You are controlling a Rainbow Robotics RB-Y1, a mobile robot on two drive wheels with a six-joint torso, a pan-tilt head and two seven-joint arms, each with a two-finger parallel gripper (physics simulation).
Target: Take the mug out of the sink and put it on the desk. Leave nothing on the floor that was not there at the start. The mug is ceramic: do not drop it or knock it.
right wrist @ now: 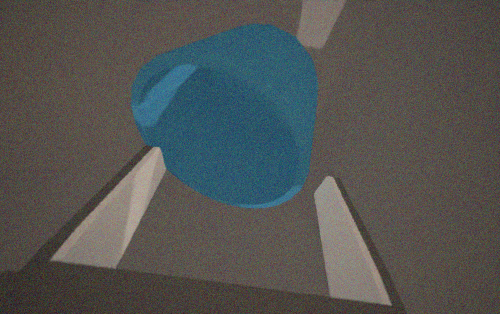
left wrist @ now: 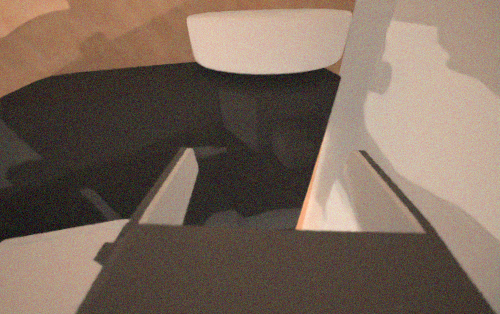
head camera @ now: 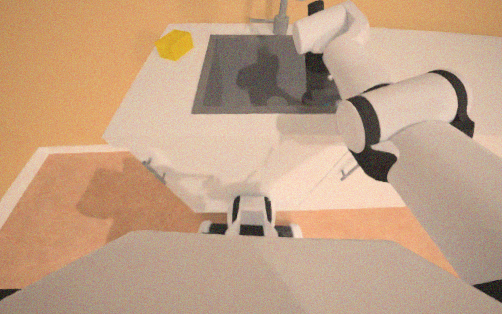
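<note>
The blue mug [right wrist: 235, 115] is in the sink [head camera: 212, 75]. In the right wrist view it shows large, ahead of the fingers, with a rounded three-sided outline; its handle cannot be made out. My right gripper [right wrist: 243, 171] is open and empty, and its left fingertip overlaps the mug's lower left edge in that view; whether they touch cannot be told. In the head view my right arm reaches into the right part of the sink and mostly hides the mug. My left gripper [left wrist: 269, 159] is open and empty, low beside the robot's dark base. The desk cannot be identified.
A yellow block [head camera: 174, 45] sits on the white counter [head camera: 145, 95], left of the sink. A grey tap [head camera: 281, 24] stands behind the sink. Cabinet handles [head camera: 154, 171] stick out from the front below. A white rounded part [left wrist: 270, 42] shows ahead of the left gripper.
</note>
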